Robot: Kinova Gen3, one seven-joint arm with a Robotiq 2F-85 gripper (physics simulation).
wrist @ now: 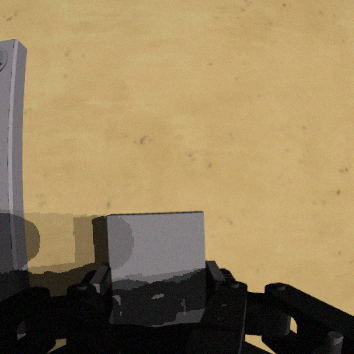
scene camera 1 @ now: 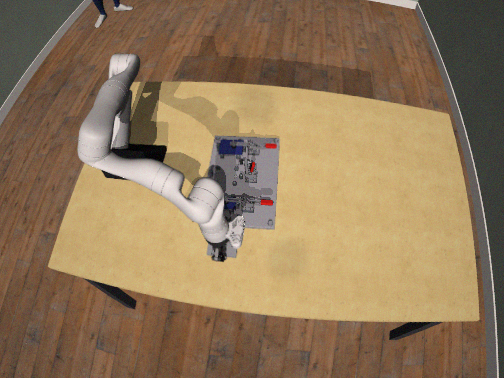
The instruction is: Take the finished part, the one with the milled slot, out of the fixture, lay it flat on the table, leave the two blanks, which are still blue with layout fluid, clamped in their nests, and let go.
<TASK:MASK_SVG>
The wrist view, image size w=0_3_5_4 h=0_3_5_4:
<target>my gripper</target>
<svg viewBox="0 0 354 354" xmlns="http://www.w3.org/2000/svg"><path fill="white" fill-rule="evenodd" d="M354 316L282 282L266 284L264 286L264 293L247 291L247 284L236 281L229 270L218 268L215 260L205 260L205 309L199 322L176 323L163 326L109 323L108 319L113 307L111 267L109 267L109 262L101 262L97 270L87 272L80 283L68 286L65 295L50 296L48 288L32 286L0 301L0 354L273 354L244 341L245 334L261 335L261 341L276 354L354 354ZM66 338L66 344L48 352L55 345L55 339ZM24 320L26 334L17 340L17 326ZM291 317L296 322L296 333L290 329Z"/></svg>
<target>finished part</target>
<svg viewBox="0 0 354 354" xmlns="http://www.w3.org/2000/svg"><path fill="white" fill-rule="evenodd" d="M202 210L113 213L106 215L109 267L111 267L113 323L163 326L200 321L205 309L205 246Z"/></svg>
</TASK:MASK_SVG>
